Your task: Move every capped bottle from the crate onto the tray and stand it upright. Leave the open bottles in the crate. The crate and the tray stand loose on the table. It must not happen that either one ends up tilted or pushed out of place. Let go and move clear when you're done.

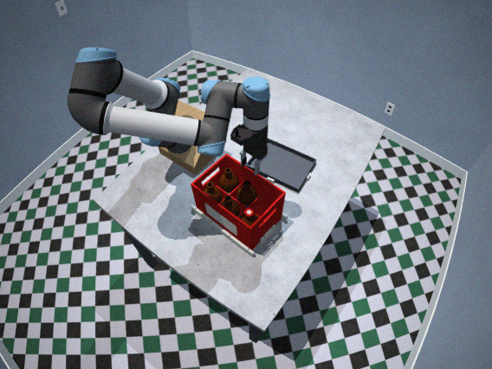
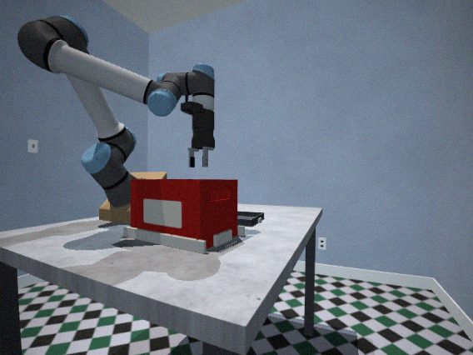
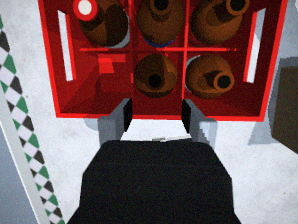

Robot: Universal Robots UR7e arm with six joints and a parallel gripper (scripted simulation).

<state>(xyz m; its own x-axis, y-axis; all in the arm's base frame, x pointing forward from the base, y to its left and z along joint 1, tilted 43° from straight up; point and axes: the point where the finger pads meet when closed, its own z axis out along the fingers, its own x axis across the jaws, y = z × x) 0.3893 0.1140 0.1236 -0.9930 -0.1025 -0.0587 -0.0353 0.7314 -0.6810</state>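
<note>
Now: the capped bottle 90 mm ahead of my hand, 110 mm to the right of it and 150 mm below it. Round my hand: dark tray (30 mm behind, 240 mm to the left, 220 mm below); crate (70 mm to the right, 150 mm below).
</note>
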